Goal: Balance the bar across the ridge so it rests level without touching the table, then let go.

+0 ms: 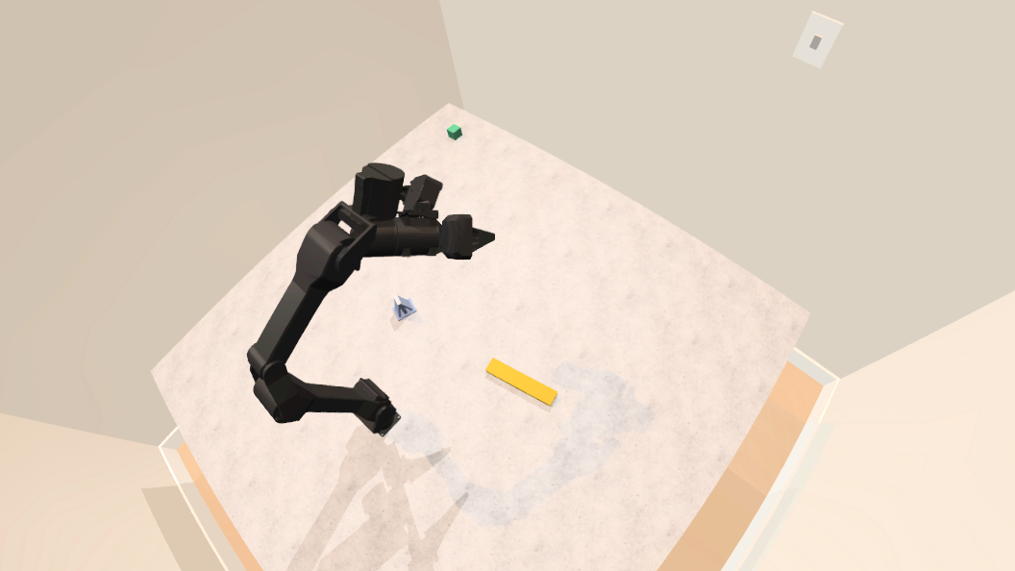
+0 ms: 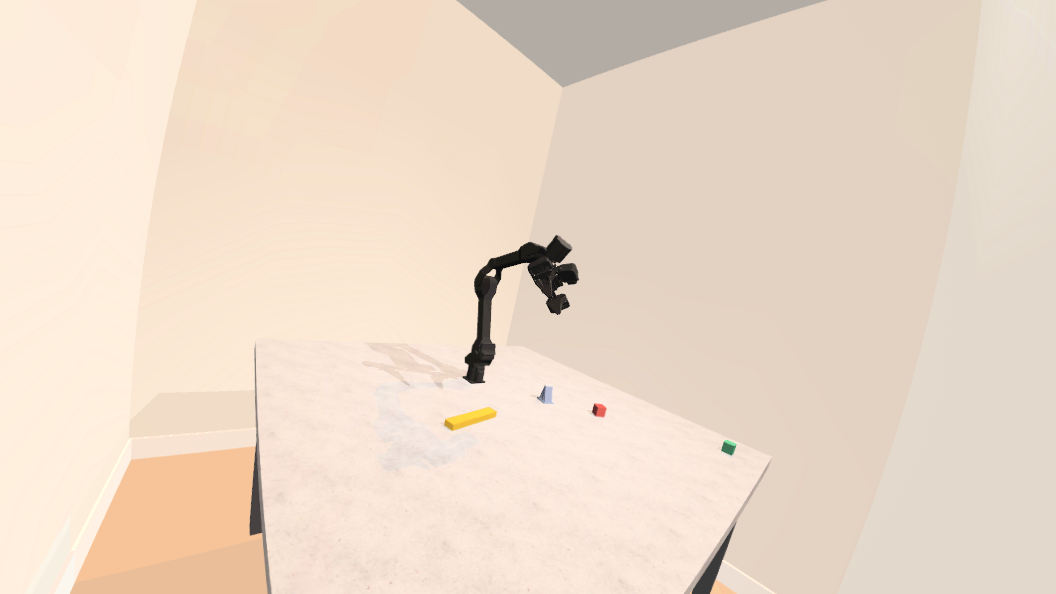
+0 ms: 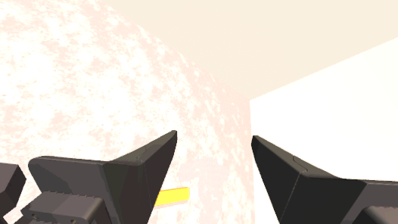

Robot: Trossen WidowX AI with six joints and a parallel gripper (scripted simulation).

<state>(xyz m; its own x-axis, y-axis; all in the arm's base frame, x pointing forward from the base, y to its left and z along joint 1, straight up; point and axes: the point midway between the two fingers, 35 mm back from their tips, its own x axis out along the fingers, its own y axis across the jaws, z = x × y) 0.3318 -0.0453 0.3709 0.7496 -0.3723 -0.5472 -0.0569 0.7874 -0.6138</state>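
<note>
My gripper tip is 34 cm above the yellow bar, 12 cm to the left of it and 9 cm past it. From my gripper tip the other things lie so: red cube 34 cm below, 33 cm to the left, 1 cm ahead; green cube 56 cm to the left, 38 cm ahead, 34 cm below.
</note>
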